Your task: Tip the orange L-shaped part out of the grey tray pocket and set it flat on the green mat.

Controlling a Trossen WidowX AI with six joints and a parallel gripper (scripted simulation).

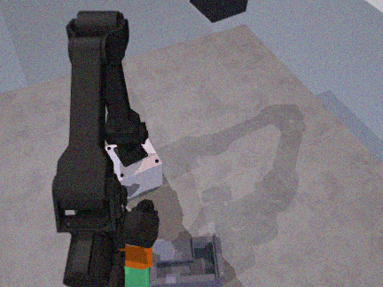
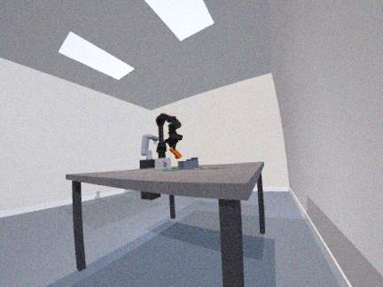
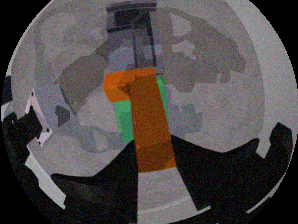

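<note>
My gripper tip is 10 mm past the green mat, 10 mm to the left of it and 170 mm above it. The rest, counted from my gripper tip: orange L-shaped part (40 mm to the left, 30 mm below).
</note>
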